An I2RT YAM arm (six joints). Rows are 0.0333 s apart.
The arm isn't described. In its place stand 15 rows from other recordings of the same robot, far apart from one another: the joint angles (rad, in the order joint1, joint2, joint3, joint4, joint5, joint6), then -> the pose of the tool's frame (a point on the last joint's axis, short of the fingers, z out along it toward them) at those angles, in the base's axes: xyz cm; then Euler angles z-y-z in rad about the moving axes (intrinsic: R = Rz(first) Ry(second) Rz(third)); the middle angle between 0 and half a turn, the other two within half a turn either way.
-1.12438 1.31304 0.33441 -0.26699 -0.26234 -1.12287 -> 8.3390 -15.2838 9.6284 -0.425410 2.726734 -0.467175
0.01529 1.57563 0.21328 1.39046 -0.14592 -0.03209 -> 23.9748 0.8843 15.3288 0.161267 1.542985 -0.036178
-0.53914 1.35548 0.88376 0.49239 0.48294 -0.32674 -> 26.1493 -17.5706 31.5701 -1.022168 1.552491 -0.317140
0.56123 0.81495 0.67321 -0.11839 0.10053 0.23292 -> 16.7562 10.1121 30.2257 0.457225 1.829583 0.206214
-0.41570 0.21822 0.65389 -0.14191 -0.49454 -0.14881 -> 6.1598 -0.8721 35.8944 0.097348 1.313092 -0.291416
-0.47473 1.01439 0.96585 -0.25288 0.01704 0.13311 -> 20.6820 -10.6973 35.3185 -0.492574 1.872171 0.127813
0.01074 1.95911 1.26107 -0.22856 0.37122 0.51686 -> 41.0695 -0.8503 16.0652 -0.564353 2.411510 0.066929
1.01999 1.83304 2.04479 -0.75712 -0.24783 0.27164 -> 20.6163 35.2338 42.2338 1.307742 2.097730 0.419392
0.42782 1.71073 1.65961 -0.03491 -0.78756 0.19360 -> 35.6501 19.0286 41.3807 1.217233 1.631459 0.254639
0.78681 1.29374 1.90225 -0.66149 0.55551 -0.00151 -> 16.7658 14.1543 55.1196 0.230671 1.615804 -0.029469
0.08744 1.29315 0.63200 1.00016 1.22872 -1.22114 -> 26.0844 -1.0799 29.2892 -1.159380 1.459011 -0.900417
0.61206 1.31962 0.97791 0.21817 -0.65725 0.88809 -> 23.8550 19.4034 33.1058 1.273014 1.668507 0.963807
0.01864 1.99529 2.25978 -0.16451 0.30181 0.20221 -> 45.7094 -0.2062 48.6809 -0.284594 1.475350 0.232020
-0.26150 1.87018 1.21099 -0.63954 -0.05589 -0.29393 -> 34.6070 -9.0559 15.7616 -0.056231 2.863984 -0.096314
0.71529 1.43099 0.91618 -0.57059 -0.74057 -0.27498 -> 19.0171 19.7033 21.7826 1.814167 2.282108 0.632270
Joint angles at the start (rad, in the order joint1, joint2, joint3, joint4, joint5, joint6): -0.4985 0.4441 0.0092 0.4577 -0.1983 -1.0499
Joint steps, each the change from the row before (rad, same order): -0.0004 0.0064 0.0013 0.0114 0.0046 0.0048; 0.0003 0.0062 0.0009 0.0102 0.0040 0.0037; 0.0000 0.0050 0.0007 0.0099 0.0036 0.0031; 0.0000 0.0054 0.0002 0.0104 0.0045 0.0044; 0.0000 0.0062 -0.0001 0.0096 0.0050 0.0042; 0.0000 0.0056 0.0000 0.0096 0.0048 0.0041; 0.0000 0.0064 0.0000 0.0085 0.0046 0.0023; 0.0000 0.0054 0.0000 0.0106 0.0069 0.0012; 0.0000 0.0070 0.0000 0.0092 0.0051 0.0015; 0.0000 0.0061 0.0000 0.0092 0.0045 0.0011; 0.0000 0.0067 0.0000 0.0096 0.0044 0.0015; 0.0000 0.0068 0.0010 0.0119 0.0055 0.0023; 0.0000 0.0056 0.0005 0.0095 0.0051 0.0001; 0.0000 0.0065 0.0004 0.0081 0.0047 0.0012; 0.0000 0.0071 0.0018 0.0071 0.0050 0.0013; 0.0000 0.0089 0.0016 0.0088 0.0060 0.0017
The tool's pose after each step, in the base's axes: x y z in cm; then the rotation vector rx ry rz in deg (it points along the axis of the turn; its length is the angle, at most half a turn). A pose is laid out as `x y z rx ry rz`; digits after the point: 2 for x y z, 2 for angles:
12.48 -6.02 18.16 -34.30 87.71 -60.78
12.52 -6.05 18.22 -33.91 87.56 -60.92
12.55 -6.08 18.30 -33.55 87.36 -61.10
12.57 -6.11 18.35 -33.09 87.22 -61.26
12.60 -6.15 18.38 -32.64 87.19 -61.38
12.62 -6.18 18.42 -32.19 87.12 -61.52
12.65 -6.22 18.43 -31.86 87.13 -61.67
12.67 -6.25 18.48 -31.44 87.01 -62.06
12.71 -6.29 18.50 -31.13 87.02 -62.27
12.73 -6.32 18.53 -30.84 86.96 -62.49
12.76 -6.36 18.55 -30.54 86.91 -62.69
12.80 -6.40 18.63 -30.12 86.71 -62.99
12.82 -6.43 18.68 -29.83 86.58 -63.32
12.85 -6.47 18.70 -29.55 86.58 -63.51
12.90 -6.51 18.76 -29.24 86.60 -63.71
12.95 -6.57 18.80 -28.88 86.67 -63.92

